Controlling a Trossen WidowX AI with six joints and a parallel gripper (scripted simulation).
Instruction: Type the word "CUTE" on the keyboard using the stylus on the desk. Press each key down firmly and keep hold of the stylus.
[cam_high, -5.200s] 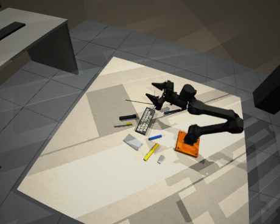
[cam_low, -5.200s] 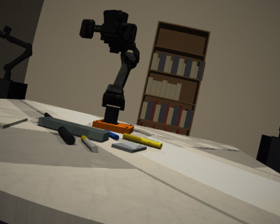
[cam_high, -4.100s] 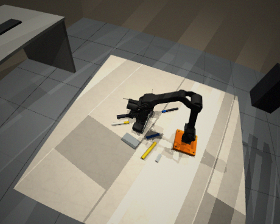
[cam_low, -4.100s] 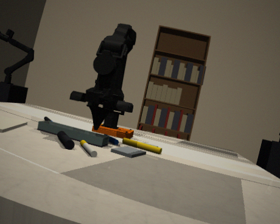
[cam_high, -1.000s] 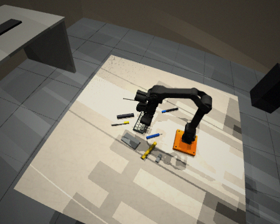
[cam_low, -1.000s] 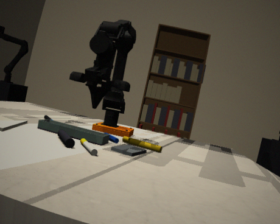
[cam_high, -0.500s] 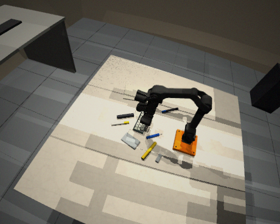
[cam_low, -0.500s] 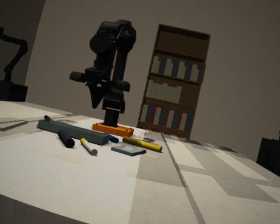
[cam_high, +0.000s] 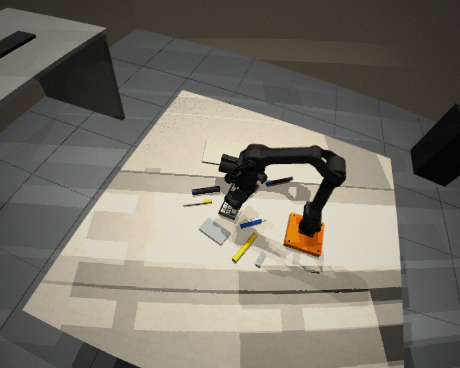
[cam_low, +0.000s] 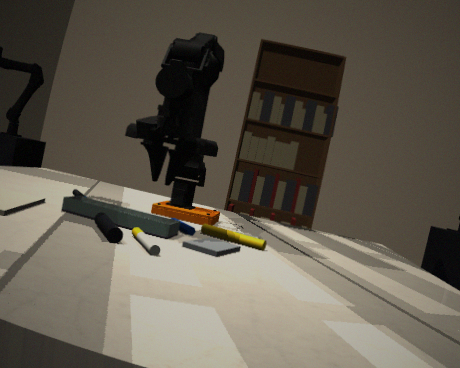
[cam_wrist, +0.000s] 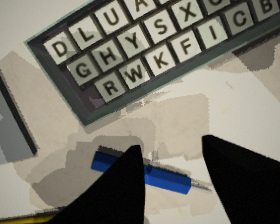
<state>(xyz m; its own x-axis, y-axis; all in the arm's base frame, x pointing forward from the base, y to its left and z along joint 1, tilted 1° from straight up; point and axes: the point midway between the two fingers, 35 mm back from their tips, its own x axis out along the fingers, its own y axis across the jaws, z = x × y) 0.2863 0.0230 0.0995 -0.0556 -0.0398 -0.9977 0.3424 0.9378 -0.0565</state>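
My gripper tip is 90 mm past the blue stylus, 20 mm to the right of it and 80 mm above it. From my gripper tip the other things lie so: white-and-yellow marker: 170 mm ahead, 40 mm to the left, 80 mm below; then flat grey pad: 60 mm ahead, 130 mm to the left, 80 mm below; then black cylinder: 170 mm ahead, 20 mm to the right, 80 mm below.
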